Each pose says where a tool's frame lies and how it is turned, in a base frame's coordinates. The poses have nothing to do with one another.
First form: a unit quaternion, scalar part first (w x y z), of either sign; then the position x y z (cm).
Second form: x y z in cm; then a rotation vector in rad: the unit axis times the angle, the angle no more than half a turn. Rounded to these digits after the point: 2 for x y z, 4 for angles.
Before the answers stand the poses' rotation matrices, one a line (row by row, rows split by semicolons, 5 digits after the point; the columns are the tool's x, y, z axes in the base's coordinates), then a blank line. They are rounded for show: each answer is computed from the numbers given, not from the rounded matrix.
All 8 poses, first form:
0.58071 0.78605 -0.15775 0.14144 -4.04 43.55 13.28
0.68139 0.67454 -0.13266 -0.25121 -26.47 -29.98 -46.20
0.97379 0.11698 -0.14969 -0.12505 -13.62 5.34 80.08
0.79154 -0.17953 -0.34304 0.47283 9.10 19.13 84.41
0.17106 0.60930 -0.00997 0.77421 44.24 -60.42 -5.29
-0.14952 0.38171 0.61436 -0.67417 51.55 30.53 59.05
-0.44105 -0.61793 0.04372 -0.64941 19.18 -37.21 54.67
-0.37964 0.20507 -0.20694 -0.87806 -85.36 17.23 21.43
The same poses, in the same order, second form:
0.91022 -0.41227 0.03914; -0.08373 -0.27577 -0.95757; 0.40558 0.86832 -0.28553
0.83859 0.16337 -0.51969; -0.52131 -0.03622 -0.85260; -0.15812 0.98590 0.05480
0.92391 0.20852 -0.32079; -0.27857 0.94136 -0.19039; 0.26228 0.26527 0.92782
0.31752 -0.62535 -0.71283; 0.87169 0.48841 -0.04019; 0.37328 -0.60860 0.70019
-0.19899 -0.27702 0.94003; 0.25272 -0.94128 -0.22389; 0.94686 0.19301 0.25731
-0.66388 0.26741 -0.69839; 0.67062 -0.20041 -0.71422; -0.33096 -0.94251 -0.04628
0.15272 -0.62687 0.76401; 0.51881 -0.60713 -0.60186; 0.84114 0.48829 0.23251
-0.62764 -0.75157 -0.20300; 0.58182 -0.62610 0.51912; -0.51726 0.20771 0.83024

-4.04 43.55 13.28 1.8368 -0.3686 0.3305
-26.47 -29.98 -46.20 1.5135 -0.2977 -0.5637
-13.62 5.34 80.08 0.2360 -0.3020 -0.2523
9.10 19.13 84.41 -0.3863 -0.7381 1.0174
44.24 -60.42 -5.29 1.7302 -0.0283 2.1985
51.55 30.53 59.05 -1.0969 -1.7655 1.9374
19.18 -37.21 54.67 1.5340 -0.1085 1.6122
-85.36 17.23 21.43 -0.5237 0.5285 2.2426

